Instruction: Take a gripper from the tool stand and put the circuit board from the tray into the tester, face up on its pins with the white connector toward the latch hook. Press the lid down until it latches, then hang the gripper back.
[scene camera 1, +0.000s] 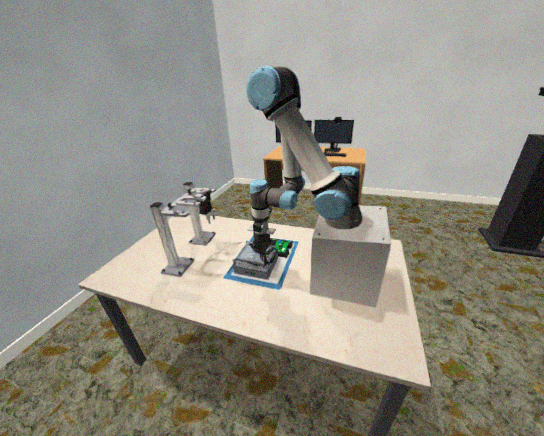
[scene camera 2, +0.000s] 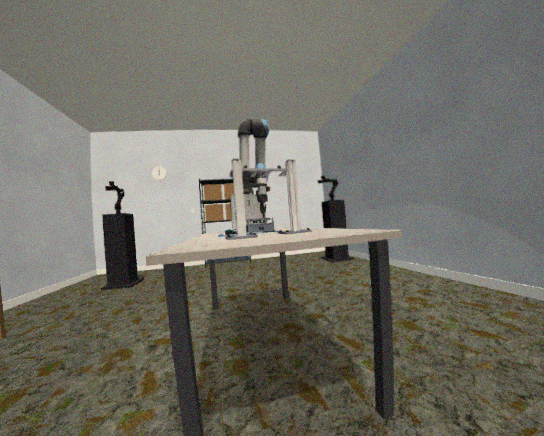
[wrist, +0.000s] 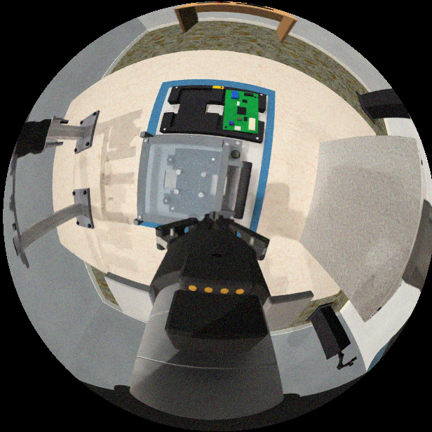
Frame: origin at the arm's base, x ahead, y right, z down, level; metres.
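Seen in the pictures: hand, its tool point: (scene camera 2: 262, 192); arm's base, origin of its link: (scene camera 1: 343, 219) (scene camera 2: 245, 195).
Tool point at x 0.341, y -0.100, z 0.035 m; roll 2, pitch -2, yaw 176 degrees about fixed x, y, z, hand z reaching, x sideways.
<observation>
Offsets run from my tool point to a thing's top centre. "*": to the spot under its first point. Level surfaces: height alone.
My gripper (scene camera 1: 264, 256) (scene camera 2: 263, 215) (wrist: 215, 216) is the adaptive one on the arm. It points down, shut and empty, with its fingertips over the tester's near edge in the wrist view; contact is unclear. The grey tester (scene camera 1: 254, 264) (scene camera 2: 261, 227) (wrist: 141, 180) has its clear lid (wrist: 192, 150) down over the pins; whether it is latched is unclear. The green circuit board @[dx -0.008, dy +0.227, dz +0.249 m] (scene camera 1: 283, 246) (wrist: 242, 111) lies face up at the right of the black tray (wrist: 192, 105), its white connector (wrist: 252, 124) at its lower right. Tool stand post @[* dx +0.479, dy -0.098, dz +0.103 m] (scene camera 1: 167, 240) (scene camera 2: 293, 197) is upright.
Another gripper (scene camera 1: 205, 203) (wrist: 32, 137) hangs on the stand, left of the tester. A blue-bordered mat @[dz +0.287 m] (scene camera 1: 289, 270) (wrist: 269, 130) lies under tester and tray. A black bar (wrist: 243, 190) runs along the tester's right side. The grey robot base block (scene camera 1: 347, 265) (wrist: 360, 215) stands to the right.
</observation>
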